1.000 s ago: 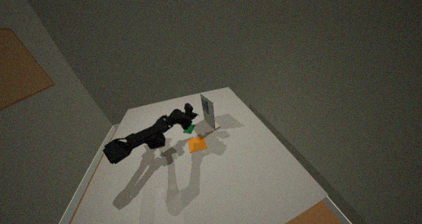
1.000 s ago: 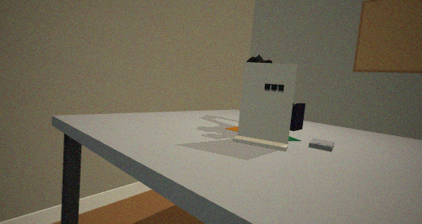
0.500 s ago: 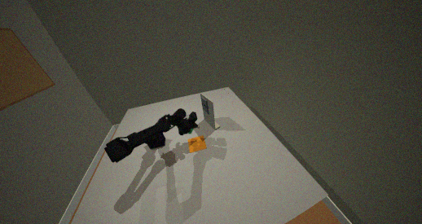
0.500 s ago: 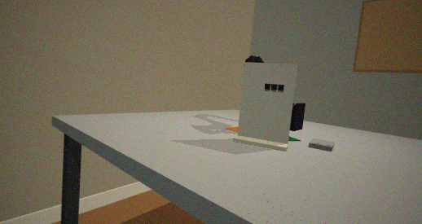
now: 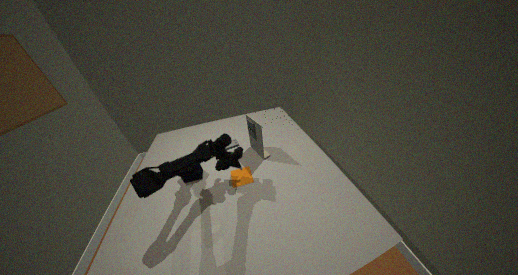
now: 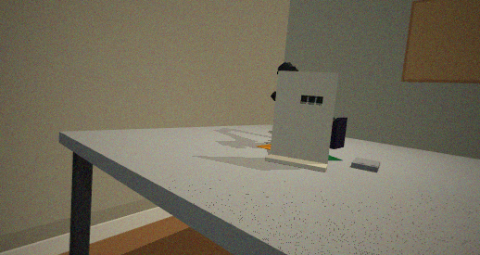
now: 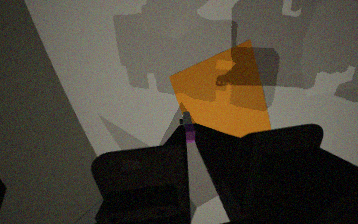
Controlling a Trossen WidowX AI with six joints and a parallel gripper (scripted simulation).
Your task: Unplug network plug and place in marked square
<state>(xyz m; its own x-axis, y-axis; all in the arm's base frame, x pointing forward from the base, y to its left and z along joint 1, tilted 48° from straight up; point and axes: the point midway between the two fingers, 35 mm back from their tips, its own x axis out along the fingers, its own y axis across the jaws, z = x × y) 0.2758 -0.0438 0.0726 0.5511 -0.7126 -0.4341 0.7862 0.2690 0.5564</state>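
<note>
Now: the orange marked square 8 cm below my gripper tip and 1 cm behind it. Also, from my gripper tip: purple network plug (right at my gripper tip); then panel (17 cm to the left, 14 cm ahead, 4 cm above); then green patch (17 cm to the left, 8 cm below, 4 cm behind).
</note>
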